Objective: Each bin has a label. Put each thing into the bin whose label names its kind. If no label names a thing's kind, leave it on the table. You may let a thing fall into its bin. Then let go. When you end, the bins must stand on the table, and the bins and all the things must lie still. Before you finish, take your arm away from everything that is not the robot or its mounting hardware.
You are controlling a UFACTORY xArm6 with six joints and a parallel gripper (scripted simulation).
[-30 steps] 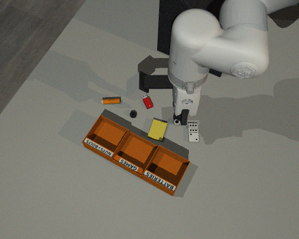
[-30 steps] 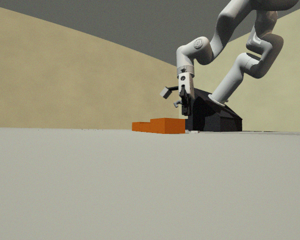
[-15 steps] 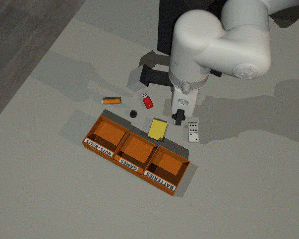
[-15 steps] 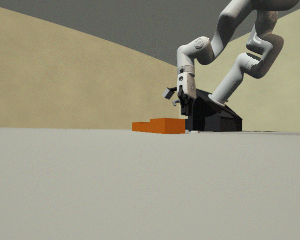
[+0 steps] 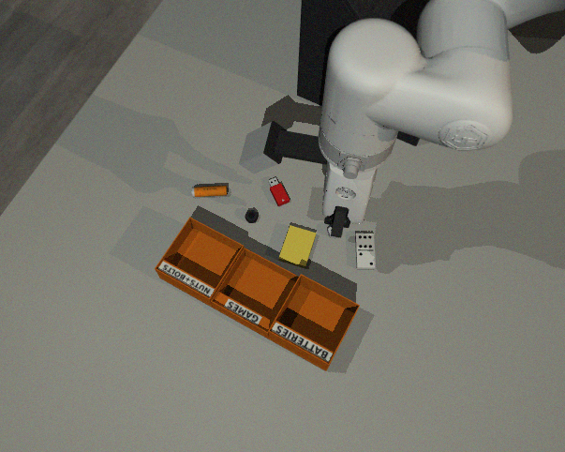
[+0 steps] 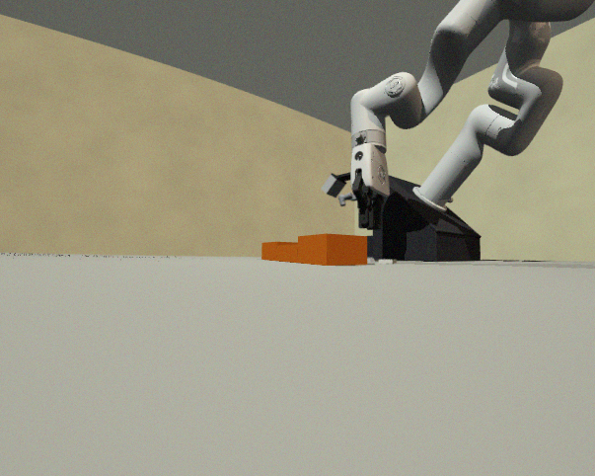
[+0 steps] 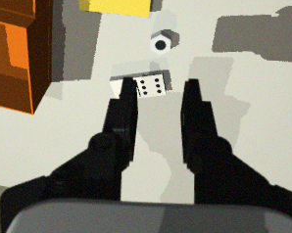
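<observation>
Right now my hand is 9 cm above the silver nut. From my hand the other things lie so: white domino: 9 cm below, 5 cm to the left, 1 cm ahead; then red USB stick: 10 cm to the right, 9 cm below, 2 cm behind; then yellow block: 9 cm below, 4 cm ahead, 3 cm to the right.
</observation>
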